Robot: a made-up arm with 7 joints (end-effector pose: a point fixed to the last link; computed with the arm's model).
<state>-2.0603 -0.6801 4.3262 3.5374 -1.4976 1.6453 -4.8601</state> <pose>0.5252 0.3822 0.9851 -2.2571 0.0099 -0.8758</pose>
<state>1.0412 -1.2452 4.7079 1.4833 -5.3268 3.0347 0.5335</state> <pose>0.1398 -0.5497 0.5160 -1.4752 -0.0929 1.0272</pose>
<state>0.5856 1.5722 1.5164 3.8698 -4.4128 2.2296 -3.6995</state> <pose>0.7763 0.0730 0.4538 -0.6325 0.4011 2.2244</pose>
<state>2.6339 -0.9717 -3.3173 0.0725 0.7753 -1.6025 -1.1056</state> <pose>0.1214 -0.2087 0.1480 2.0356 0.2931 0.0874</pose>
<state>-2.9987 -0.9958 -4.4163 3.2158 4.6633 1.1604 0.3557</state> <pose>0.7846 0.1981 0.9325 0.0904 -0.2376 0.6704</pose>
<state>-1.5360 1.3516 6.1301 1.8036 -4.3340 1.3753 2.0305</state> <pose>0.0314 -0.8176 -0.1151 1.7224 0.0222 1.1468</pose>
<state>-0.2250 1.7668 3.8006 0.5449 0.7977 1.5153 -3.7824</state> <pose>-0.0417 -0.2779 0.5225 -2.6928 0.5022 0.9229</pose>
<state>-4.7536 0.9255 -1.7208 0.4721 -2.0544 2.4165 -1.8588</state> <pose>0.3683 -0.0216 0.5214 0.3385 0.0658 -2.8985</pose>
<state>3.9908 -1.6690 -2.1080 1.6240 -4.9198 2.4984 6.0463</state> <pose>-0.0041 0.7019 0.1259 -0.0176 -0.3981 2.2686</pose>
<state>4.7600 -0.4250 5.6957 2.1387 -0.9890 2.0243 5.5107</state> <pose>-0.3483 0.0080 1.0777 2.5055 -0.0888 -1.9640</pose>
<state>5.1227 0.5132 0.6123 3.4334 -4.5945 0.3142 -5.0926</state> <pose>-0.0174 -0.3894 1.2294 -0.0485 0.0885 -0.8397</pose>
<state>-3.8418 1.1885 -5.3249 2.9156 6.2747 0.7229 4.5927</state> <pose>-0.8089 0.5905 0.6407 1.8741 -0.7406 -1.7335</pose>
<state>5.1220 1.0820 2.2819 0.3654 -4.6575 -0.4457 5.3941</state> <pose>0.2767 0.1916 0.3793 -2.1213 -0.1813 -0.1150</pose>
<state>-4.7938 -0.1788 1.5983 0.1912 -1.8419 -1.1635 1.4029</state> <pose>-0.1940 -0.1334 0.3038 -2.2218 -0.2630 -2.7905</pose>
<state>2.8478 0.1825 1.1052 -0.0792 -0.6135 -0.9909 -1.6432</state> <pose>-0.0926 -0.2282 0.2635 2.1800 -0.1669 -0.1012</pose>
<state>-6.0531 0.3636 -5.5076 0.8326 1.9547 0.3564 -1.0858</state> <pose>0.3360 0.4410 0.2357 -2.2358 -0.0255 0.0974</pose>
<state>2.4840 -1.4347 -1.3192 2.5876 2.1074 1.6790 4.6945</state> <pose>0.8505 -0.4687 0.5755 0.4099 0.6626 -1.5001</pose>
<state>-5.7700 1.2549 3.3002 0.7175 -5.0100 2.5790 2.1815</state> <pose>0.1462 -0.1351 0.6625 2.3134 0.6381 2.0918</pose>
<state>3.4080 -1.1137 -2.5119 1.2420 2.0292 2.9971 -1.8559</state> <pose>0.4427 0.4642 0.2388 0.4117 0.1885 -0.1836</pose>
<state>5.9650 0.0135 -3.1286 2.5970 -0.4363 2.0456 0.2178</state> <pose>-0.2753 0.1516 1.1407 3.0314 -0.6313 2.3402</pose>
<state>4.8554 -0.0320 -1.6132 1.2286 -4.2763 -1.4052 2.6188</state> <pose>-0.4364 0.0868 0.6437 2.2443 0.7023 -2.5481</pose>
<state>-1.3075 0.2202 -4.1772 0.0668 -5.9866 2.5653 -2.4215</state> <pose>-0.0009 0.0492 0.3306 -0.3059 -0.6687 1.2517</pose>
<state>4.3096 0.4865 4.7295 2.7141 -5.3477 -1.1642 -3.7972</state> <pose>-0.1681 -0.2772 1.1456 0.3569 -0.3914 2.8425</pose>
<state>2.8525 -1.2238 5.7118 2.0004 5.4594 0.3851 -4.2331</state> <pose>0.6561 0.0809 1.0078 -0.5608 0.6720 0.5935</pose>
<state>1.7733 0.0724 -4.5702 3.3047 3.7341 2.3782 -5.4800</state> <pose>0.1988 0.2225 1.1192 -2.6768 -0.3614 0.0274</pose>
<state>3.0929 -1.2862 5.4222 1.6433 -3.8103 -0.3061 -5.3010</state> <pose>0.4013 0.4745 0.7391 1.1324 0.0903 -2.8982</pose>
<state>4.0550 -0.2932 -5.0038 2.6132 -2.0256 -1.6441 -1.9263</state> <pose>0.3195 0.0925 1.0261 -2.0858 -0.0585 -1.3601</pose>
